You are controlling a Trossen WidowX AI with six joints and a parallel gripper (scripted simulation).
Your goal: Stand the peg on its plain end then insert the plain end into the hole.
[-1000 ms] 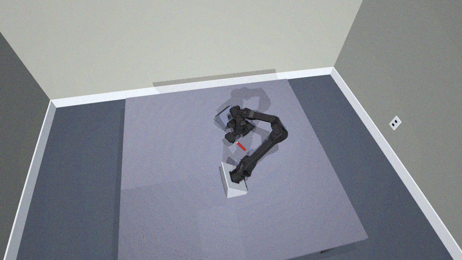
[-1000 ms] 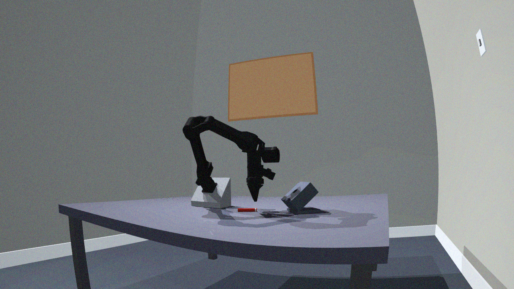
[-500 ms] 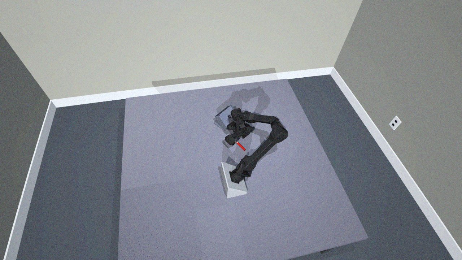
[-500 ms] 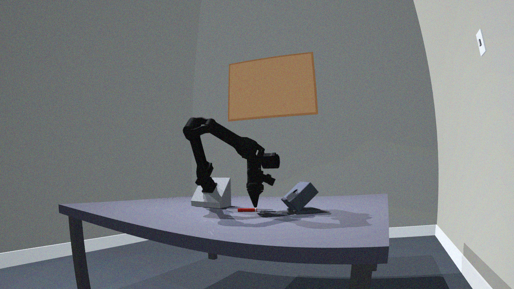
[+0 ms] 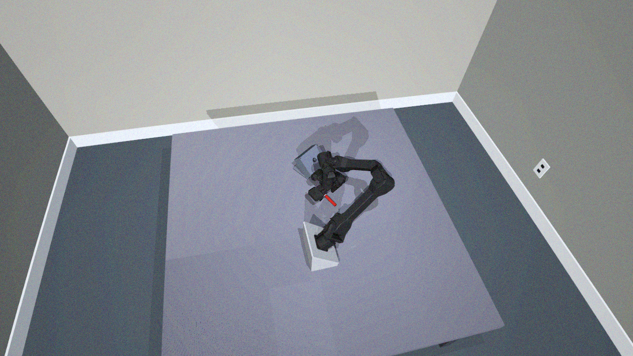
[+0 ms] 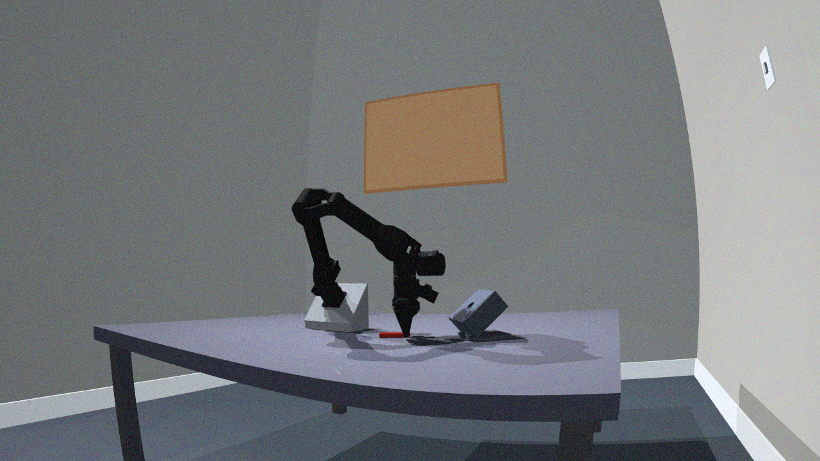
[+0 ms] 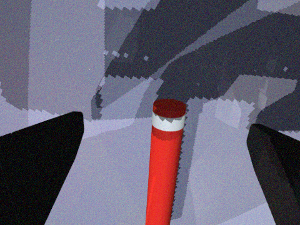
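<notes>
The red peg is 10 mm behind my gripper tip and 10 mm to the right of it. The rest, counted from my gripper tip: grey sloped panel 190 mm ahead, 30 mm to the left, 60 mm above.
</notes>
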